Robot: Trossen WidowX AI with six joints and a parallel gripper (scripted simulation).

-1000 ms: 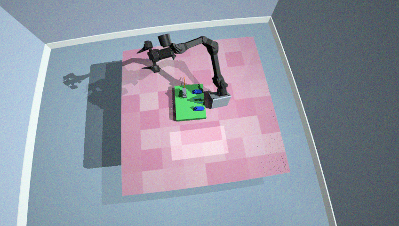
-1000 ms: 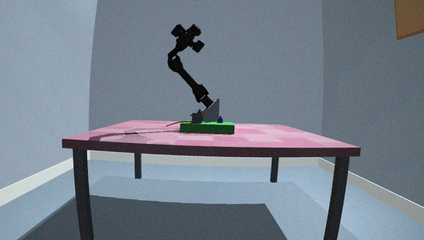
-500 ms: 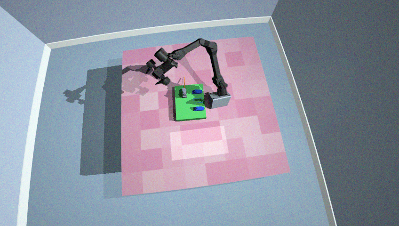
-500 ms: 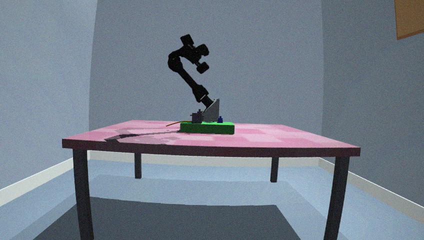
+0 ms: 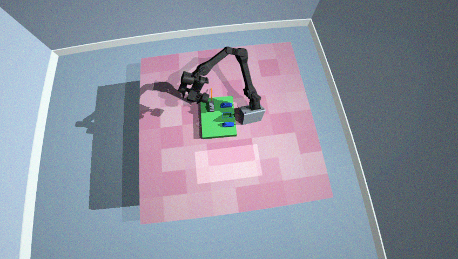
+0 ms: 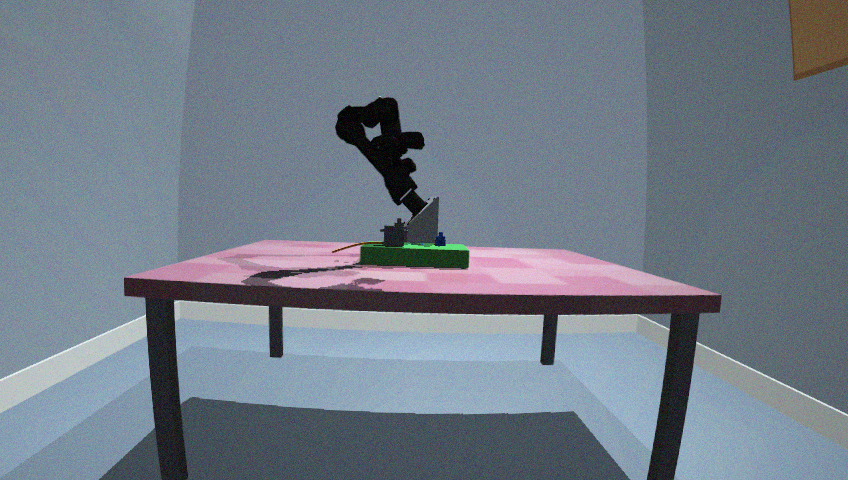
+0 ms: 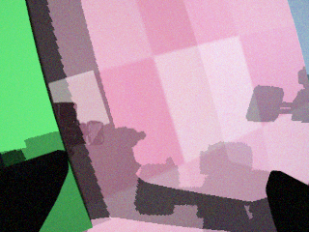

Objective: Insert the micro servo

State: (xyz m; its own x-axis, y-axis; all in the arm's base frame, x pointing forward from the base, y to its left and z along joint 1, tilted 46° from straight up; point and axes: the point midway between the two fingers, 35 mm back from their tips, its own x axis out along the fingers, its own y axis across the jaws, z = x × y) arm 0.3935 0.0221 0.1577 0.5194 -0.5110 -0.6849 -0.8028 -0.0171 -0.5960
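The green deck lies 12 cm behind my gripper tip, 6 cm to the left of it and 20 cm below it.
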